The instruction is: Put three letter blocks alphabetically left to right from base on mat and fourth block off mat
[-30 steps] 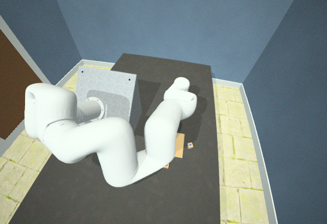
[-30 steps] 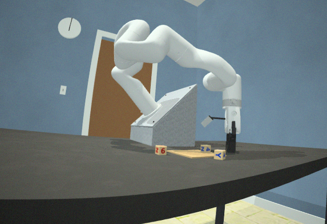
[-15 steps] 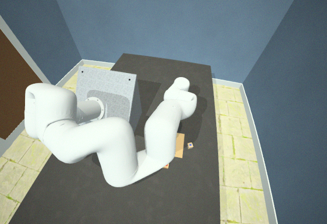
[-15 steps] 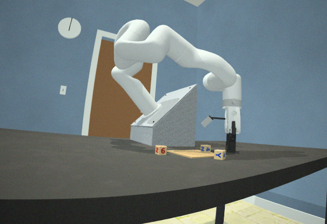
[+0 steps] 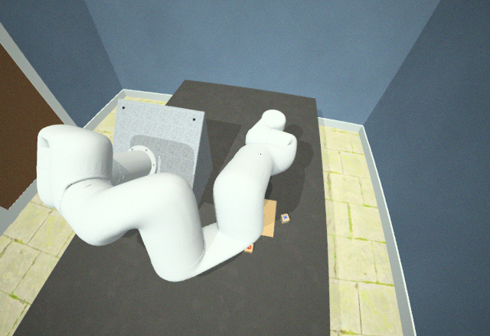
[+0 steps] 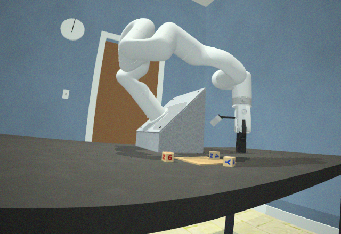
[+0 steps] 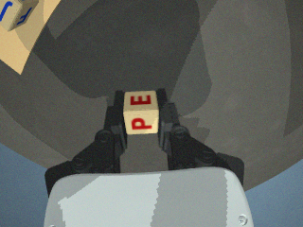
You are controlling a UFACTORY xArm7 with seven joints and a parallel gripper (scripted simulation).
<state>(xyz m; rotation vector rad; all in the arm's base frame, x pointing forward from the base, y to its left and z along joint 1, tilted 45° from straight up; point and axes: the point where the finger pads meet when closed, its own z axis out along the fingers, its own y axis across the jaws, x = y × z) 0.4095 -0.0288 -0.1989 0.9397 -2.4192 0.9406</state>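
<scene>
My gripper is now 18 cm to the left of the tan mat, 4 cm above it and 1 cm past it. Also, from my hand: block 14 cm to the right, 3 cm below.
</scene>
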